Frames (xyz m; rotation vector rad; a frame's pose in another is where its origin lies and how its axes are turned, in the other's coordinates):
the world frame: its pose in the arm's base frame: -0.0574 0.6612 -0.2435 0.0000 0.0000 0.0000
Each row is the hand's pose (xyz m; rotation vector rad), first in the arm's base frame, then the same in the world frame.
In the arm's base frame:
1: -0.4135 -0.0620 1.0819 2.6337 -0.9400 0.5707
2: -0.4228 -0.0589 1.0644 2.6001 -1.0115 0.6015
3: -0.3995 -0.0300 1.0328 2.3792 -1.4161 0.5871
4: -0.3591 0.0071 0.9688 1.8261 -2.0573 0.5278
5: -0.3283 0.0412 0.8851 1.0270 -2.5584 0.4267
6: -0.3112 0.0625 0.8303 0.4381 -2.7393 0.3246
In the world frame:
1: -0.3561 -0.7232 1.3254 2.6337 -0.9400 0.5707
2: -0.3654 -0.7201 1.3079 2.6001 -1.0115 0.6015
3: -0.3421 -0.6912 1.2763 2.3792 -1.4161 0.5871
4: -0.3017 -0.6541 1.2123 1.8261 -2.0573 0.5278
5: -0.2709 -0.6200 1.1286 1.0270 -2.5584 0.4267
6: -0.2538 -0.5987 1.0738 0.4381 -2.7393 0.3246

